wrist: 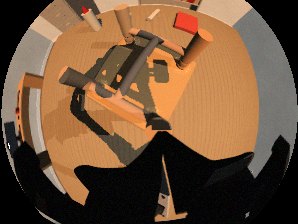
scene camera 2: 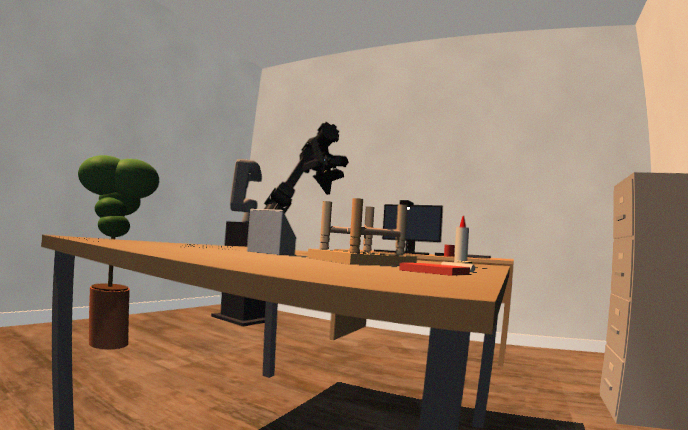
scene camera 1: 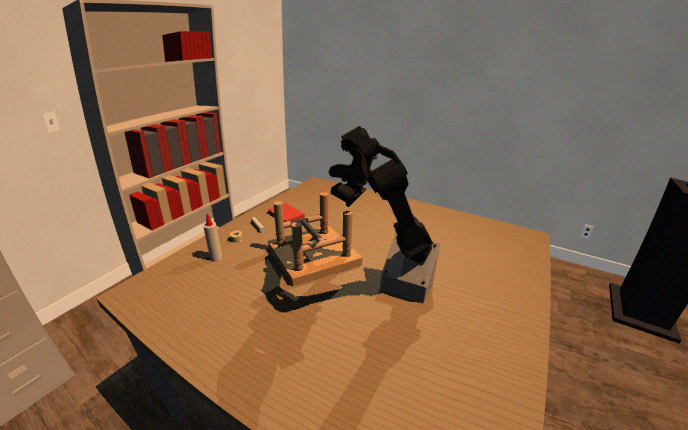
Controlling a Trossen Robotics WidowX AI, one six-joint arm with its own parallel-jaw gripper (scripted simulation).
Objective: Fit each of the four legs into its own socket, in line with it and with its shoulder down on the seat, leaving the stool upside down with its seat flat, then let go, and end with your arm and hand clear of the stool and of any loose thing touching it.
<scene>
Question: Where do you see a leg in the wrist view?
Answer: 68, 76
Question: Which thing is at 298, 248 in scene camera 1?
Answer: A leg.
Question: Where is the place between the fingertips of the gripper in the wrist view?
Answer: At 161, 135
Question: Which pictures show the leg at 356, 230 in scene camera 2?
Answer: The wrist view, scene camera 2 and scene camera 1: all of them.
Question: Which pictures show the gripper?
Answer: The wrist view, scene camera 2 and scene camera 1: all of them.
</scene>
